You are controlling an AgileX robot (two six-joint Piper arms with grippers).
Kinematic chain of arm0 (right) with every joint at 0, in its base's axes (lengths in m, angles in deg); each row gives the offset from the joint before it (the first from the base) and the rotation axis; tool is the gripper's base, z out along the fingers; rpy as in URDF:
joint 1: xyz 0 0 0.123 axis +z
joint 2: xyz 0 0 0 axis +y
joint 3: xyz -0.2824 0 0.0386 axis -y
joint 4: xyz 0.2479 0 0.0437 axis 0.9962 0 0.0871
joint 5: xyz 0 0 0 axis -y
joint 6: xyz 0.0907 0 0.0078 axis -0.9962 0 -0.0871
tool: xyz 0 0 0 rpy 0 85 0
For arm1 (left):
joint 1: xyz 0 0 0.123 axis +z
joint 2: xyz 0 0 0 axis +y
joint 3: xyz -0.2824 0 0.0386 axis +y
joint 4: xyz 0.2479 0 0.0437 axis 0.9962 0 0.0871
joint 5: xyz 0 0 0 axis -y
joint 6: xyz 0.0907 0 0.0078 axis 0.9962 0 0.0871
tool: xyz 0 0 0 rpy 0 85 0
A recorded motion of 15 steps. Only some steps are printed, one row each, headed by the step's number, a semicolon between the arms.
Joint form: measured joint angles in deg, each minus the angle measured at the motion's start. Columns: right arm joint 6, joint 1, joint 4, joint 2, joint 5, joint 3; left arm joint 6, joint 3, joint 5, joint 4, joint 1, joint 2.
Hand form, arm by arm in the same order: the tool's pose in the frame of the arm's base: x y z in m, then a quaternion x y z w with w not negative. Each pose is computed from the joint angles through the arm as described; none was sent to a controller.
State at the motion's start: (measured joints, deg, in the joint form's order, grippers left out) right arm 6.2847 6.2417 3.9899 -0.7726 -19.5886 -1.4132; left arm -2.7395 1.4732 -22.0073 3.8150 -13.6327 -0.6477
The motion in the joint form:
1: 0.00 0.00 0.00 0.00 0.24 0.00; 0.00 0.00 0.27 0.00 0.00 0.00
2: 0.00 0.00 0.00 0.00 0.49 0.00; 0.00 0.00 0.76 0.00 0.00 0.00
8: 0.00 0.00 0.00 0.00 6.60 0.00; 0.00 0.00 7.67 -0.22 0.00 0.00
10: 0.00 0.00 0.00 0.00 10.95 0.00; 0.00 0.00 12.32 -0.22 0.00 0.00
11: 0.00 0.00 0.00 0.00 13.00 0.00; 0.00 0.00 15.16 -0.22 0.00 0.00
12: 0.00 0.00 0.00 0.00 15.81 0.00; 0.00 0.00 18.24 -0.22 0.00 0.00
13: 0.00 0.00 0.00 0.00 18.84 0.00; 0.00 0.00 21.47 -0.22 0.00 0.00
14: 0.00 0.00 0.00 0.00 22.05 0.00; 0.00 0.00 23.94 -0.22 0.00 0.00
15: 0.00 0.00 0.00 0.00 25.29 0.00; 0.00 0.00 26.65 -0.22 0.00 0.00
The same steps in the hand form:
1: 0.0528 0.0079 0.1751 -0.06757 0.79016 0.02892 0.60848; 0.0515 -0.0102 0.1710 0.09412 0.80100 -0.05616 0.58854
2: 0.0529 0.0079 0.1755 -0.06736 0.78885 0.02888 0.61021; 0.0517 -0.0103 0.1717 0.09400 0.79847 -0.05672 0.59194
8: 0.0550 0.0075 0.1850 -0.06218 0.75557 0.02780 0.65152; 0.0540 -0.0116 0.1824 0.09100 0.76138 -0.06613 0.63847
10: 0.0558 0.0071 0.1918 -0.05838 0.73056 0.02699 0.67981; 0.0549 -0.0123 0.1897 0.08949 0.73475 -0.07124 0.66862
11: 0.0560 0.0069 0.1951 -0.05656 0.71841 0.02659 0.69281; 0.0552 -0.0127 0.1942 0.08849 0.71789 -0.07430 0.68650
12: 0.0561 0.0066 0.1995 -0.05403 0.70138 0.02603 0.71026; 0.0552 -0.0130 0.1991 0.08734 0.69911 -0.07757 0.70541
13: 0.0560 0.0062 0.2043 -0.05128 0.68254 0.02542 0.72860; 0.0550 -0.0133 0.2042 0.08608 0.67887 -0.08094 0.72469
14: 0.0556 0.0058 0.2094 -0.04831 0.66207 0.02474 0.74747; 0.0546 -0.0134 0.2081 0.08506 0.66303 -0.08347 0.73905
15: 0.0549 0.0054 0.2145 -0.04529 0.64088 0.02404 0.76593; 0.0540 -0.0136 0.2123 0.08390 0.64529 -0.08621 0.75441

